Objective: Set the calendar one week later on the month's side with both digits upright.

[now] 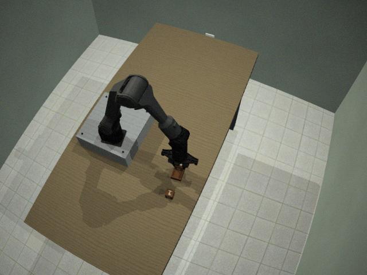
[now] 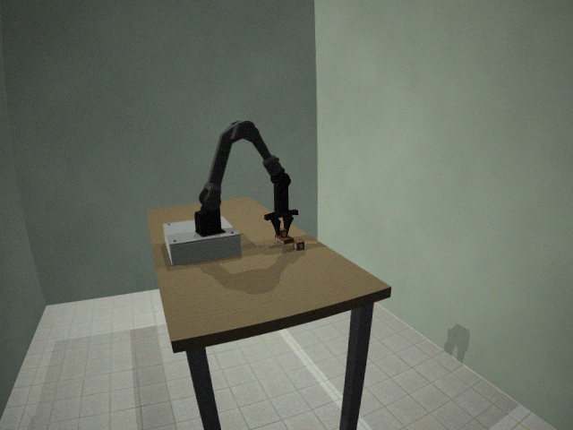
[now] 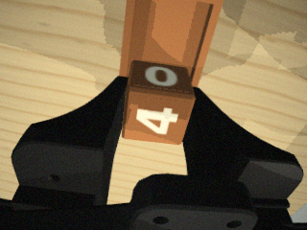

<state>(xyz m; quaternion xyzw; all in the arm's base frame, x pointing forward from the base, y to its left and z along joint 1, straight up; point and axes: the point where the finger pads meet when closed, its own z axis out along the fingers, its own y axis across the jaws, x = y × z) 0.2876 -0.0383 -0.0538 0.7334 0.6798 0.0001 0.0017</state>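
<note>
My gripper is now right at the cube. From my hand the other things lie so: brown tray: 2 cm to the right, 2 cm below.
</note>
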